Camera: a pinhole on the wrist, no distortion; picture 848 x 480 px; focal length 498.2 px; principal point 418.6 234.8 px. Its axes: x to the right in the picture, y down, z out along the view. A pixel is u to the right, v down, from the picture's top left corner.
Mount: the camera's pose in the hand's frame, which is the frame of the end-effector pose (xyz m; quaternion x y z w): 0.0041 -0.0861 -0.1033 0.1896 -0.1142 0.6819 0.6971
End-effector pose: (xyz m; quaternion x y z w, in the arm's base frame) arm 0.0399 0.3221 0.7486 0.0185 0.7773 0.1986 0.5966
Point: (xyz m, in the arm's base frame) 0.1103 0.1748 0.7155
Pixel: 373 394
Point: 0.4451 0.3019 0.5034
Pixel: 547 195
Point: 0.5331 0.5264 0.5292
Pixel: 744 202
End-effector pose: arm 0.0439 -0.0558 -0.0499 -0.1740 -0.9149 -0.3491 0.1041
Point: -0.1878 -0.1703 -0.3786
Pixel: 244 175
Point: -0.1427 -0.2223 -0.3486
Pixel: 169 222
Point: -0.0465 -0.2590 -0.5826
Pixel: 186 415
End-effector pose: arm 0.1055 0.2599 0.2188 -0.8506 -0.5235 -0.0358 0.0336
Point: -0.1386 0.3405 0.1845
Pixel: 168 393
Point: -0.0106 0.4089 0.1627
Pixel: 415 103
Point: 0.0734 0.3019 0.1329
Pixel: 790 267
